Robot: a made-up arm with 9 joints. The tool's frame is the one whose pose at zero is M. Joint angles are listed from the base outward.
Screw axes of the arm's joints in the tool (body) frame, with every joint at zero. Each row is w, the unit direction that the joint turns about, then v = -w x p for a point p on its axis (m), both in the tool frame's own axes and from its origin. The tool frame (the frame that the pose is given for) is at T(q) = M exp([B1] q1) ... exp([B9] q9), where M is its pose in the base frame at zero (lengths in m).
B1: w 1 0 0 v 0 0.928 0.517
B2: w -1 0 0 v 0 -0.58 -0.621
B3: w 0 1 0 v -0.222 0 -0.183
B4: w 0 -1 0 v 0.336 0 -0.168
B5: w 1 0 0 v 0 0.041 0.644
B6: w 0 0 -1 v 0.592 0.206 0
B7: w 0 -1 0 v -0.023 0 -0.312
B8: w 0 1 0 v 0.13 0 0.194
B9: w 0 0 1 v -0.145 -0.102 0
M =
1 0 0 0.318
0 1 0 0.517
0 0 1 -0.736
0 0 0 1
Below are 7 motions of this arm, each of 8 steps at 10 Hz.
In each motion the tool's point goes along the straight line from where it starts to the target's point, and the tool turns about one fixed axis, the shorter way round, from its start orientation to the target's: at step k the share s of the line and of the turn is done. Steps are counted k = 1, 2, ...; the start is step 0. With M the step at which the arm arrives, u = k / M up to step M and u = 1 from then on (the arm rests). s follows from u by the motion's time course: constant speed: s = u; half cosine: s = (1 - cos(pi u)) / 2; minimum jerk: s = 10 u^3 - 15 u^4 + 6 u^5.
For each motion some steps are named. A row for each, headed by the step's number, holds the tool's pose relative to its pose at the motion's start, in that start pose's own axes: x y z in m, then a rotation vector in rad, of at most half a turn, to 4 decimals.
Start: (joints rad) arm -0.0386 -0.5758 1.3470 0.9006 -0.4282 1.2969 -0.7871 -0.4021 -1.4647
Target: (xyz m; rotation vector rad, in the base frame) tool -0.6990 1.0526 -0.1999 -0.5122 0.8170 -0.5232
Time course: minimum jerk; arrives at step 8
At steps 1, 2, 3, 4, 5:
1: 0.0181 -0.0211 -0.0032 -0.0060 -0.0114 0.0273
2: 0.1164 -0.1358 -0.0204 -0.0387 -0.0734 0.1759
3: 0.3096 -0.3611 -0.0542 -0.1029 -0.1951 0.4676
4: 0.5624 -0.6561 -0.0984 -0.1870 -0.3545 0.8495
5: 0.8153 -0.9511 -0.1427 -0.2710 -0.5139 1.2314

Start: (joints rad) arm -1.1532 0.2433 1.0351 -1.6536 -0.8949 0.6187 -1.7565 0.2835 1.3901
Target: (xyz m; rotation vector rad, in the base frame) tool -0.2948 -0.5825 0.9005 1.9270 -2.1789 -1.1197
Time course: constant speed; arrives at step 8
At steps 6, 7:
6: -0.0816 -0.7337 0.4769 1.2851 1.1913 1.0193
7: -0.0951 -0.8559 0.5564 1.4993 1.3899 1.1892

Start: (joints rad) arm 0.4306 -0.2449 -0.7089 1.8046 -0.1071 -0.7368 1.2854 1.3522 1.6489
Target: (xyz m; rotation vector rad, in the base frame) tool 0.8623 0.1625 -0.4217 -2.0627 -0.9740 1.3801
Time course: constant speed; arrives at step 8
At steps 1, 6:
1: 0.0029 0.0619 0.0233 -0.0070 -0.0881 0.0589
6: 0.0171 0.3714 0.1398 -0.0421 -0.5285 0.3534

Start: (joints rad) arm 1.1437 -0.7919 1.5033 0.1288 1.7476 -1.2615 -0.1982 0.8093 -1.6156
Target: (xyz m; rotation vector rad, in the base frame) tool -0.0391 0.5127 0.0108 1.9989 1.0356 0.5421
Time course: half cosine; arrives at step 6
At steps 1, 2, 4, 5, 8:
1: 0.0016 -0.0157 -0.0099 -0.0132 -0.0542 0.0116
2: 0.0060 -0.0585 -0.0371 -0.0493 -0.2024 0.0434
4: 0.0180 -0.1754 -0.1112 -0.1479 -0.6073 0.1301
5: 0.0224 -0.2182 -0.1383 -0.1840 -0.7554 0.1618
8: 0.0240 -0.2339 -0.1482 -0.1972 -0.8097 0.1735

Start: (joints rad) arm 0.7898 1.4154 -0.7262 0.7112 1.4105 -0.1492 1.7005 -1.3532 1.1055
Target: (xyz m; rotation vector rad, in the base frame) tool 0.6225 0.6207 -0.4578 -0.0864 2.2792 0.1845
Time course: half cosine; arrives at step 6
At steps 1, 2, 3, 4, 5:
1: -0.0105 -0.0366 0.0194 0.0475 -0.0306 -0.0017
2: -0.0391 -0.1366 0.0722 0.1772 -0.1141 -0.0064
3: -0.0782 -0.2731 0.1445 0.3543 -0.2282 -0.0128
4: -0.1173 -0.4097 0.2167 0.5315 -0.3423 -0.0192
5: -0.1459 -0.5096 0.2696 0.6612 -0.4258 -0.0239

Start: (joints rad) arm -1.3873 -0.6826 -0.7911 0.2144 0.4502 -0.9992 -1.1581 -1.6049 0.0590
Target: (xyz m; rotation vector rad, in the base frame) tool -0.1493 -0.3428 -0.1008 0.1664 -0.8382 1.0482
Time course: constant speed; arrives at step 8
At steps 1, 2, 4, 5, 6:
1: 0.0629 -0.0004 0.0205 0.0240 -0.0001 -0.1000
2: 0.1258 -0.0008 0.0409 0.0480 -0.0002 -0.2000
4: 0.2515 -0.0016 0.0819 0.0959 -0.0004 -0.4000
5: 0.3144 -0.0020 0.1024 0.1199 -0.0005 -0.5000
6: 0.3773 -0.0024 0.1228 0.1439 -0.0006 -0.6000

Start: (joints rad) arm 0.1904 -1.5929 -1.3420 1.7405 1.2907 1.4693 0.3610 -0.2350 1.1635
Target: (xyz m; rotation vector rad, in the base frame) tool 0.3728 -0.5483 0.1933 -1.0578 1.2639 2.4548
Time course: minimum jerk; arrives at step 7
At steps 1, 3, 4, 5, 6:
1: -0.0141 -0.0082 -0.0086 -0.0246 0.0010 -0.0099
3: -0.2227 -0.1304 -0.1354 -0.3895 0.0157 -0.1570
4: -0.3827 -0.2241 -0.2327 -0.6693 0.0270 -0.2698
5: -0.5179 -0.3032 -0.3148 -0.9056 0.0366 -0.3650
6: -0.5914 -0.3463 -0.3595 -1.0341 0.0418 -0.4168

